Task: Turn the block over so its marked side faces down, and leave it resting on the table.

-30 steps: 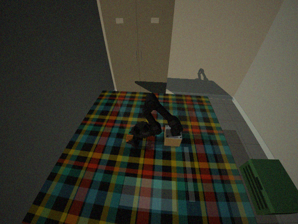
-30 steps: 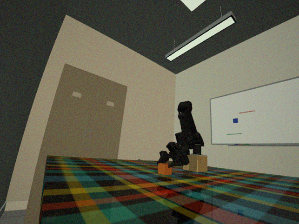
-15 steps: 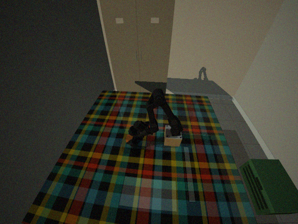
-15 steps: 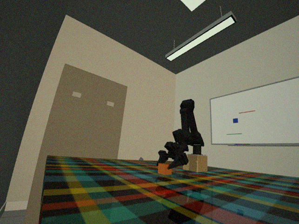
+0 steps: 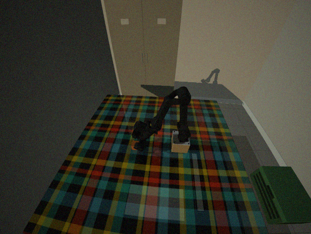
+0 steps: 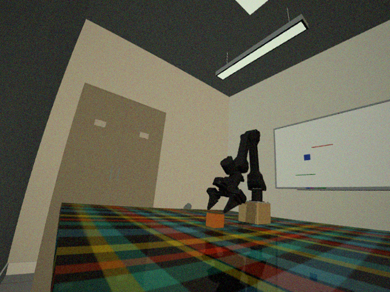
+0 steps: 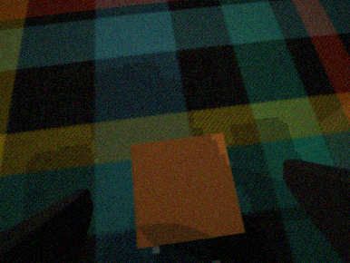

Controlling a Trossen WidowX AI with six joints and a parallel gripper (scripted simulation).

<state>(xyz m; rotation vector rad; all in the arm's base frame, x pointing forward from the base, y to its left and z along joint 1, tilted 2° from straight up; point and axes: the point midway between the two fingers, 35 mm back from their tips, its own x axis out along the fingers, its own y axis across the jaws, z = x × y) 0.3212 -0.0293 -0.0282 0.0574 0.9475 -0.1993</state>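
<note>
My gripper tip is 40 mm above the orange block and 10 mm past it.
</note>
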